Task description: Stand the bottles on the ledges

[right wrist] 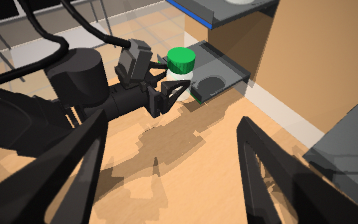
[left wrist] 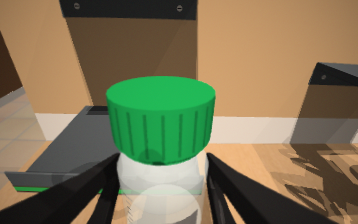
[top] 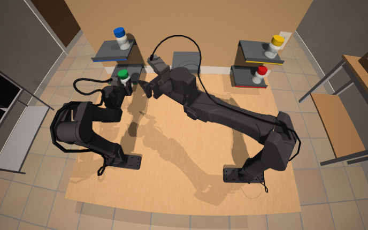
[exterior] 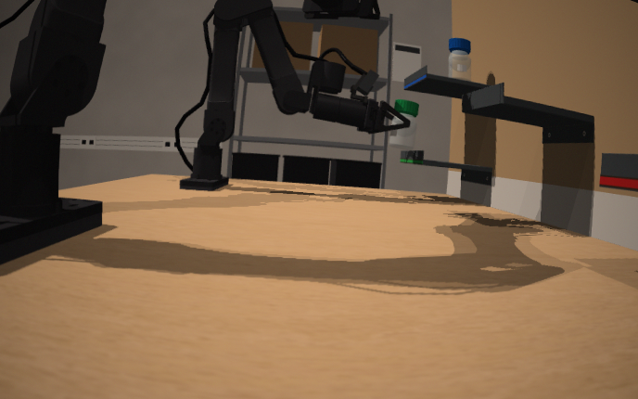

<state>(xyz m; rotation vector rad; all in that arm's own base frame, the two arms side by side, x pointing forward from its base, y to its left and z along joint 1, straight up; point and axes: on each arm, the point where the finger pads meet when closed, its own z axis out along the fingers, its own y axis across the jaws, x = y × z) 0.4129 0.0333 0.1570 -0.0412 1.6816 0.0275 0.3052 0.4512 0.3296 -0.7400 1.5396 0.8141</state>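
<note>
My left gripper is now 170 mm below the blue-capped bottle, 140 mm short of it and 10 mm to the right of it. Also, from my left hand: green-capped bottle (10 mm below); then yellow-capped bottle (770 mm to the right, 170 mm above, 150 mm ahead); then red-capped bottle (770 mm to the right, 140 mm ahead, 30 mm below).
</note>
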